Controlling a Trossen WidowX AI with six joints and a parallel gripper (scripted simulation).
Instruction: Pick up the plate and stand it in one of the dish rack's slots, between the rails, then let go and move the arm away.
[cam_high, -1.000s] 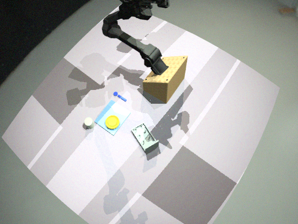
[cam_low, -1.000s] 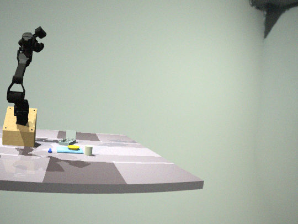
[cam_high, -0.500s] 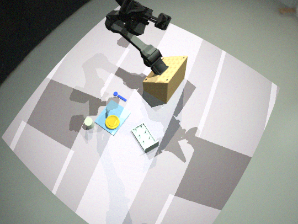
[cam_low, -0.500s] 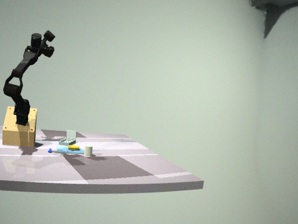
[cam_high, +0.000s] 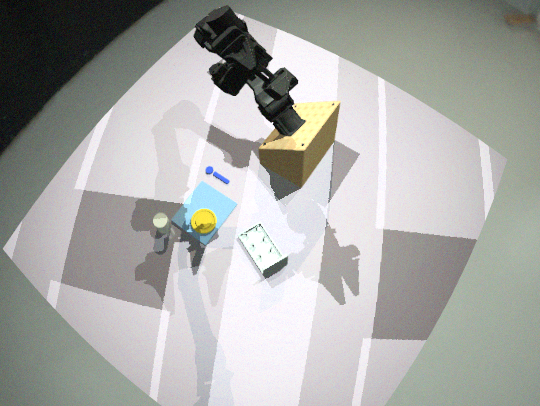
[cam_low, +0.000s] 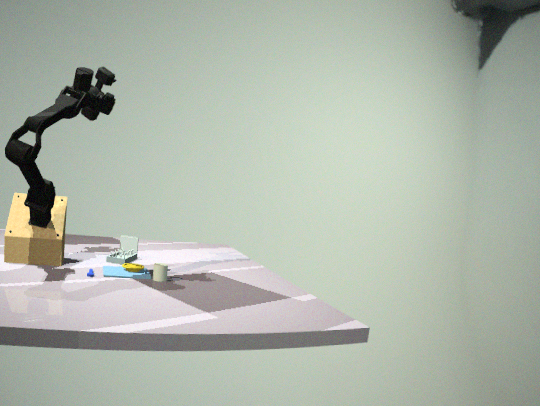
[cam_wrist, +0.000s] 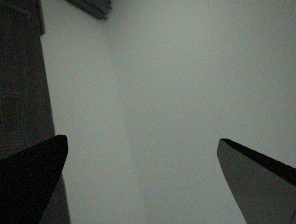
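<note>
The yellow plate lies 590 mm below my gripper tip, 150 mm ahead of it and 130 mm to the right of it. The rest, counted from my gripper tip: light blue mat 600 mm below, 160 mm to the right, 130 mm ahead; then dish rack 580 mm below, 90 mm ahead, 40 mm to the left; then blue spoon 600 mm below, 220 mm to the right, 20 mm ahead.
</note>
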